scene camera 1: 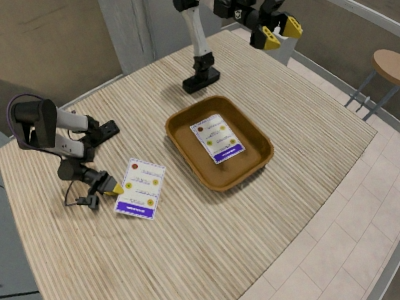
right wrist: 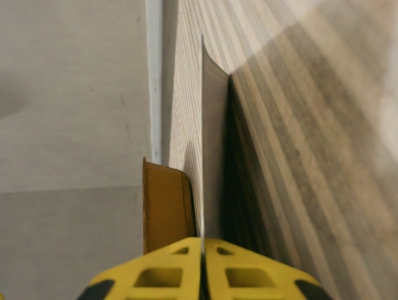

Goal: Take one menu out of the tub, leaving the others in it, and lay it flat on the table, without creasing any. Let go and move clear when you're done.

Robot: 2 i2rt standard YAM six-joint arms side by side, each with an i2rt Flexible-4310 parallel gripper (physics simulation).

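One menu, white with a purple band, is level and face up left of the tub in the scene view. In the right wrist view it shows nearly edge-on, its far corner close to the table, with a dark shadow beneath. My right gripper is shut on this menu's left edge, low over the table. Another menu lies in the brown tub; whether more lie under it is hidden. My left gripper is open and empty, high up at the top right of the scene view.
The ribbed wooden table holds the tub and both arm bases. The left arm's base stands behind the tub, and the right arm's base at the left. A round stool stands on the floor beyond the table's right edge.
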